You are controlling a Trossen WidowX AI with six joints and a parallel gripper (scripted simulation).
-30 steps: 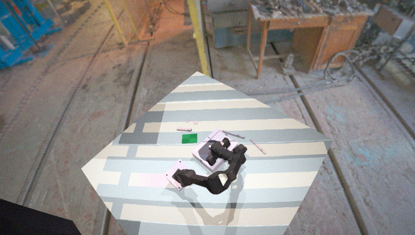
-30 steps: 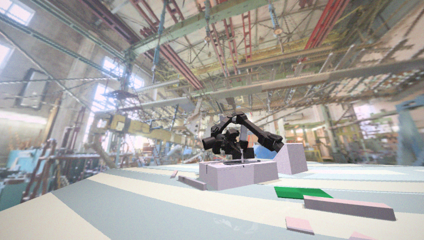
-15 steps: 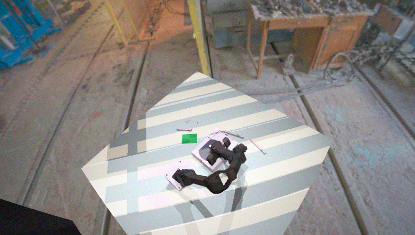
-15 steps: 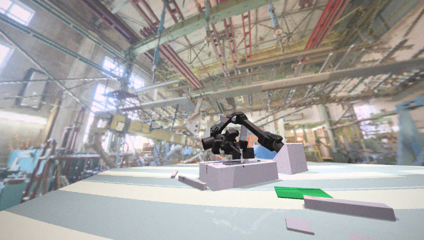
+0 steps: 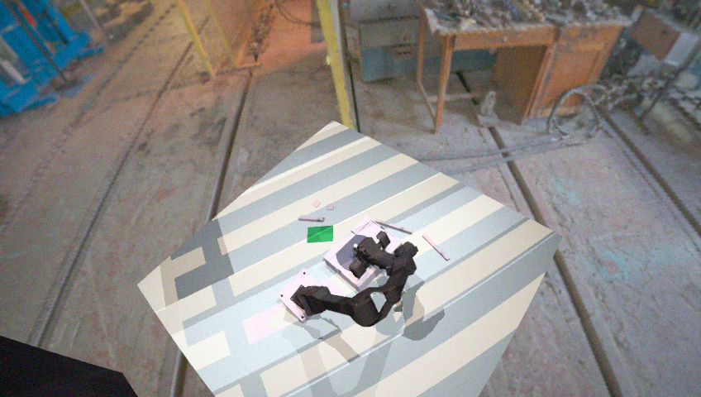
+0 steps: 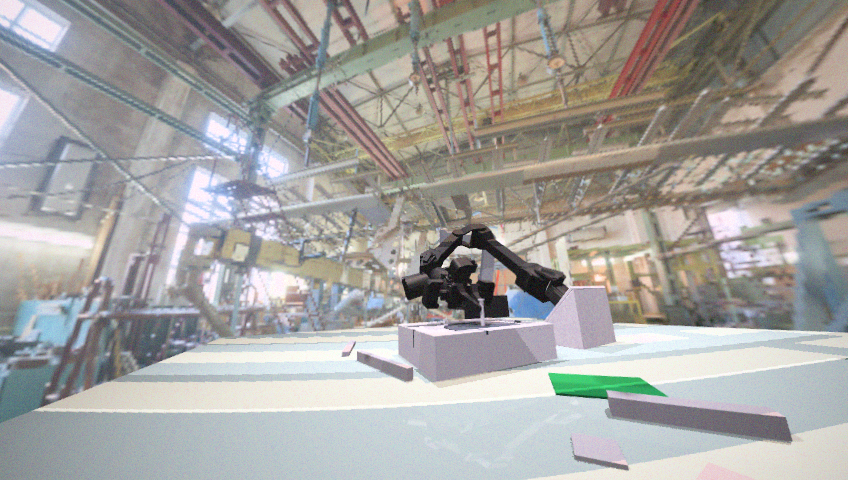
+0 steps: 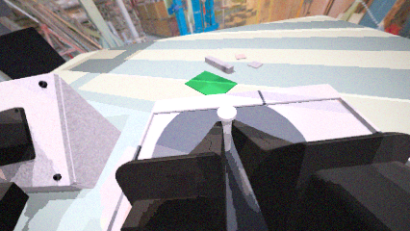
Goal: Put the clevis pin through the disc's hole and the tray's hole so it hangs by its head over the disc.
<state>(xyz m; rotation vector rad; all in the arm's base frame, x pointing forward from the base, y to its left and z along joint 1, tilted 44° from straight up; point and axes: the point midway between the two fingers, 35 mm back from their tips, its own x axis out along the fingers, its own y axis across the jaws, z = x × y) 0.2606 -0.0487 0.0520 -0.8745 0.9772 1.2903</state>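
The clevis pin is 1 cm below my gripper tip. The rest, counted from my gripper tip: grey disc (3 cm below); then steel tray (4 cm below, 2 cm to the right, 2 cm ahead); then green patch (20 cm to the left, 9 cm below).
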